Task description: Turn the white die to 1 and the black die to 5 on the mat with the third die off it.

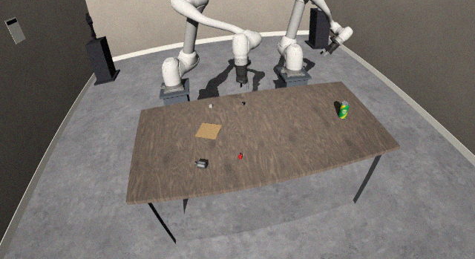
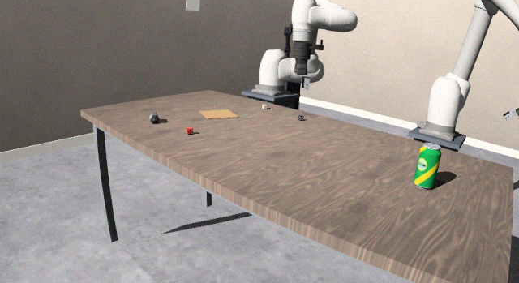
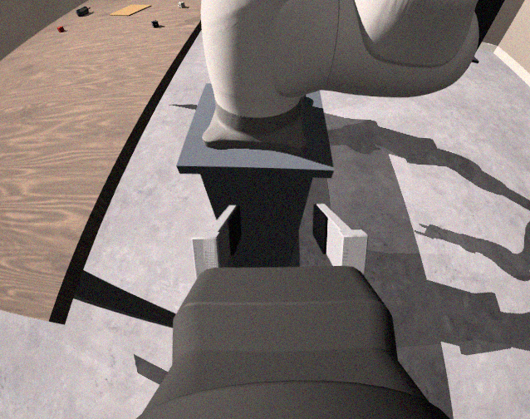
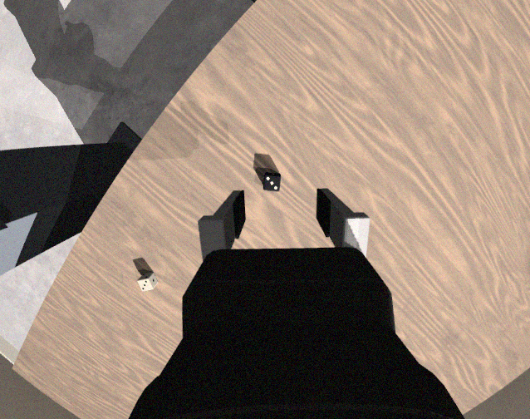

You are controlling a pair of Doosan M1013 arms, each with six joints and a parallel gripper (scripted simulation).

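Observation:
Right now my right hand is 3 cm past the white die, 25 cm to the left of it and 15 cm above it. Round my right hand: tan mat 23 cm ahead, 29 cm to the right, 16 cm below; then black die 1 cm to the right, 15 cm below; then red die 51 cm ahead, 13 cm to the right, 15 cm below.

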